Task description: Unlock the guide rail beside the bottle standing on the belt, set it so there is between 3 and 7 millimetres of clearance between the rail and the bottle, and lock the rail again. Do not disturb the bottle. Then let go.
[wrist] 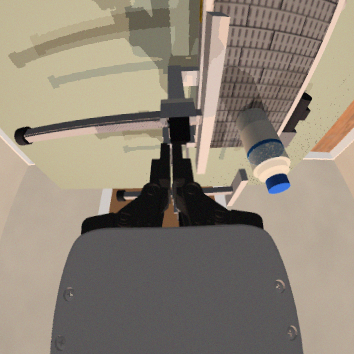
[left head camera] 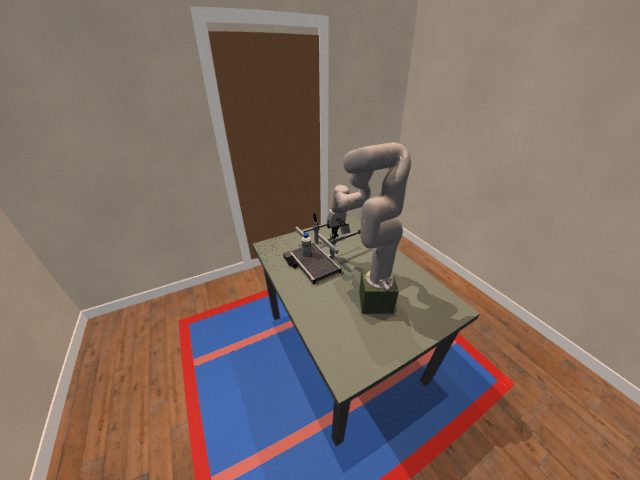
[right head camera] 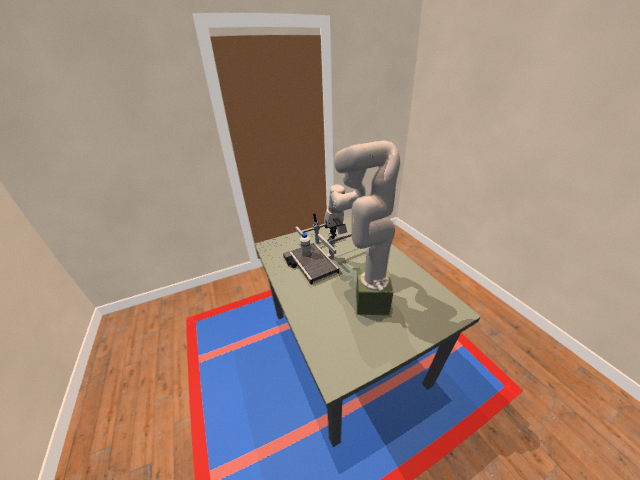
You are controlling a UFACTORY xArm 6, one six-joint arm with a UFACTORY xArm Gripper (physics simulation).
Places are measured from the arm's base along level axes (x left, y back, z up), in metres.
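Pixels of known places: gripper, fingertip midpoint: (wrist: 170, 156) (left head camera: 334, 233) (right head camera: 332, 233); arm's base, origin of the base link: (left head camera: 379, 279) (right head camera: 374, 280).
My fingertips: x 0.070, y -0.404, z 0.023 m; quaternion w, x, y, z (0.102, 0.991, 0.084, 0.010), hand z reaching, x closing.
Note:
For each thing: its top centre in the pictures, then the offset to it from my fingertips. "spot": a spot on its surface instead.
- bottle, middle of its top: (wrist: 278, 188) (left head camera: 305, 234) (right head camera: 304, 234) dx +0.156, dy -0.046, dz -0.001 m
- dark belt, middle of its top: (wrist: 258, 82) (left head camera: 314, 259) (right head camera: 313, 259) dx +0.131, dy +0.023, dz -0.139 m
- pale guide rail, surface spot: (wrist: 214, 75) spot: dx +0.028, dy +0.054, dz -0.047 m
- grey clamp block, surface spot: (wrist: 177, 108) spot: dx +0.006, dy +0.011, dz -0.054 m
- toothed rod, surface spot: (wrist: 90, 127) spot: dx -0.085, dy -0.022, dz -0.050 m
- second short rail, middle of its top: (wrist: 235, 194) dx +0.161, dy -0.163, dz -0.047 m
- upright black lever, surface spot: (left head camera: 315, 218) (right head camera: 315, 218) spot: dx +0.052, dy -0.192, dz +0.006 m
- black box, surface spot: (left head camera: 291, 259) (right head camera: 290, 259) spot: dx +0.257, dy -0.023, dz -0.142 m
The bottle (left head camera: 306, 245) (right head camera: 305, 245) (wrist: 262, 137) with a blue cap stands upright on the dark belt (left head camera: 318, 265) (right head camera: 316, 265) (wrist: 280, 50). The pale guide rail (left head camera: 327, 243) (right head camera: 326, 243) (wrist: 214, 75) runs along the belt's side, with a narrow gap to the bottle that I cannot measure. A grey clamp block (wrist: 177, 108) sits on the toothed rod (wrist: 90, 127) behind the rail. Its black lever (wrist: 180, 129) looks short and end-on in the wrist view. My gripper (left head camera: 334, 237) (right head camera: 332, 237) (wrist: 170, 156) is shut and empty, its tips at the lever; contact is unclear.
A second short rail (wrist: 239, 187) on its own rod (wrist: 212, 190) stands at the far end. An upright black lever (left head camera: 315, 218) (right head camera: 314, 218) rises near it. A black box (left head camera: 291, 259) (right head camera: 290, 259) sits on the belt's other side. The arm's green base block (left head camera: 378, 299) (right head camera: 373, 300) stands on the table.

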